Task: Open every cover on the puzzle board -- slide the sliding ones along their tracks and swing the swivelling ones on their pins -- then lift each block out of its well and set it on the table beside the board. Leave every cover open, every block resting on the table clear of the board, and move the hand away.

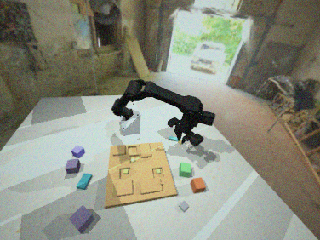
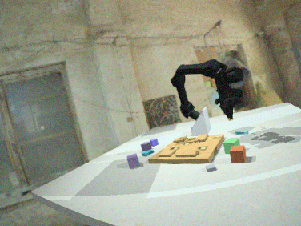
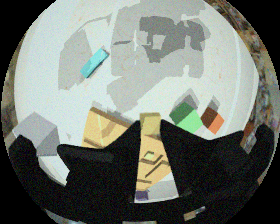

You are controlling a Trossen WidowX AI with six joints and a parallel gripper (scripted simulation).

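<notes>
My gripper tip is now 24 cm to the left of the tan puzzle board, 9 cm above it and 3 cm short of it. Also, from my gripper tip: teal piece: 12 cm behind, 11 cm below, 3 cm to the left; then green block: 10 cm ahead, 9 cm below, 1 cm to the right; then orange block: 19 cm ahead, 9 cm below, 2 cm to the left.
</notes>
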